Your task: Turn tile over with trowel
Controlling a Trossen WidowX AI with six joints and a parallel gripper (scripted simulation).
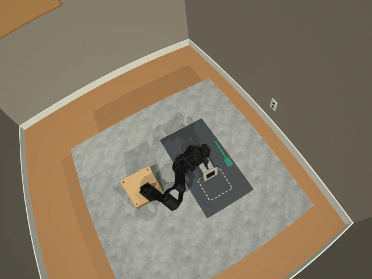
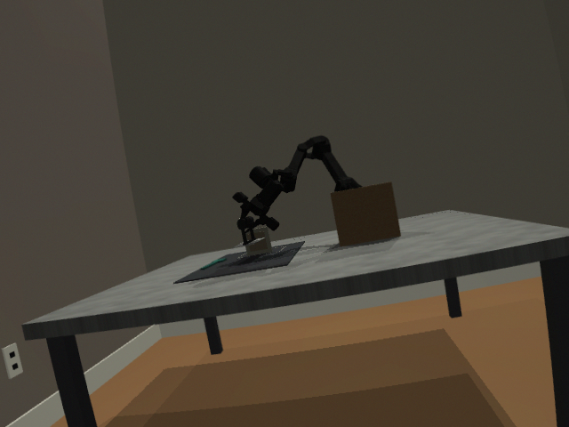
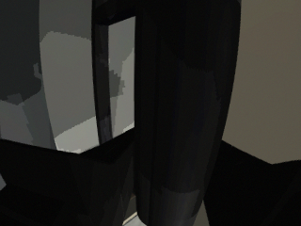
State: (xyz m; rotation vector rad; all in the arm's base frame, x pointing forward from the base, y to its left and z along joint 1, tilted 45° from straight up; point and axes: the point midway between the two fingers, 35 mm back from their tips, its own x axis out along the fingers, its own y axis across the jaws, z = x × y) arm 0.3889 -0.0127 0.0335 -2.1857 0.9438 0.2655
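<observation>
My gripper tip is now 8 cm to the left of the cream tile, 6 cm above it and 3 cm past it. From my gripper tip the other things lie so: dark mat: 12 cm below, 1 cm to the left, 1 cm behind; small trowel: 3 cm behind, 1 cm below; teal flat tool: 12 cm ahead, 10 cm below, 1 cm to the right.
</observation>
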